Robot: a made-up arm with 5 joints. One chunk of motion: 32 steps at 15 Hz.
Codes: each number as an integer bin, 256 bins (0 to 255) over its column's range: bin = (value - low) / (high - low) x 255, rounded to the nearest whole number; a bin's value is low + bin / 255 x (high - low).
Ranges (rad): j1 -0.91..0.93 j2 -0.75..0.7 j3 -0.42..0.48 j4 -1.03..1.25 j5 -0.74..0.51
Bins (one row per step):
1: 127 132 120 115 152
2: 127 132 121 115 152
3: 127 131 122 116 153
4: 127 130 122 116 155
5: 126 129 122 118 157
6: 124 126 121 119 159
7: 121 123 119 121 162
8: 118 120 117 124 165
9: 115 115 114 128 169
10: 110 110 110 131 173
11: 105 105 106 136 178
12: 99 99 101 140 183
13: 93 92 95 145 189
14: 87 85 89 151 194
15: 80 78 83 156 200
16: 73 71 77 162 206
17: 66 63 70 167 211
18: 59 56 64 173 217
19: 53 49 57 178 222
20: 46 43 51 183 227
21: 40 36 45 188 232
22: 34 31 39 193 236
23: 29 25 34 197 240
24: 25 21 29 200 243
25: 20 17 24 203 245
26: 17 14 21 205 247
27: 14 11 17 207 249
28: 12 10 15 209 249
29: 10 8 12 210 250
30: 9 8 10 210 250
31: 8 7 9 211 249
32: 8 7 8 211 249
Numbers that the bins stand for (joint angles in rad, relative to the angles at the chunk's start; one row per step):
1: 0.0064 0.0006 0.0035 -0.0018 0.0051
2: 0.0064 0.0006 0.0071 -0.0018 0.0051
3: 0.0064 -0.0051 0.0106 0.0072 0.0100
4: 0.0064 -0.0108 0.0106 0.0072 0.0198
5: -0.0008 -0.0165 0.0106 0.0251 0.0296
6: -0.0153 -0.0335 0.0071 0.0340 0.0394
7: -0.0369 -0.0506 0.0000 0.0519 0.0541
8: -0.0585 -0.0676 -0.0071 0.0787 0.0688
9: -0.0802 -0.0961 -0.0176 0.1145 0.0884
10: -0.1163 -0.1245 -0.0318 0.1413 0.1080
11: -0.1524 -0.1529 -0.0459 0.1860 0.1325
12: -0.1956 -0.1871 -0.0635 0.2218 0.1571
13: -0.2389 -0.2269 -0.0847 0.2665 0.1865
14: -0.2822 -0.2667 -0.1059 0.3201 0.2110
15: -0.3327 -0.3065 -0.1271 0.3648 0.2404
16: -0.3833 -0.3463 -0.1482 0.4185 0.2698
17: -0.4338 -0.3918 -0.1729 0.4632 0.2943
18: -0.4843 -0.4316 -0.1941 0.5168 0.3237
19: -0.5276 -0.4714 -0.2188 0.5615 0.3482
20: -0.5781 -0.5055 -0.2400 0.6062 0.3727
21: -0.6214 -0.5453 -0.2612 0.6509 0.3973
22: -0.6647 -0.5737 -0.2824 0.6956 0.4169
23: -0.7007 -0.6078 -0.3000 0.7314 0.4365
24: -0.7296 -0.6306 -0.3176 0.7582 0.4512
25: -0.7657 -0.6533 -0.3353 0.7851 0.4610
26: -0.7873 -0.6704 -0.3459 0.8029 0.4708
27: -0.8090 -0.6875 -0.3600 0.8208 0.4806
28: -0.8234 -0.6931 -0.3671 0.8387 0.4806
29: -0.8378 -0.7045 -0.3776 0.8476 0.4855
30: -0.8451 -0.7045 -0.3847 0.8476 0.4855
31: -0.8523 -0.7102 -0.3882 0.8566 0.4806
32: -0.8523 -0.7102 -0.3918 0.8566 0.4806

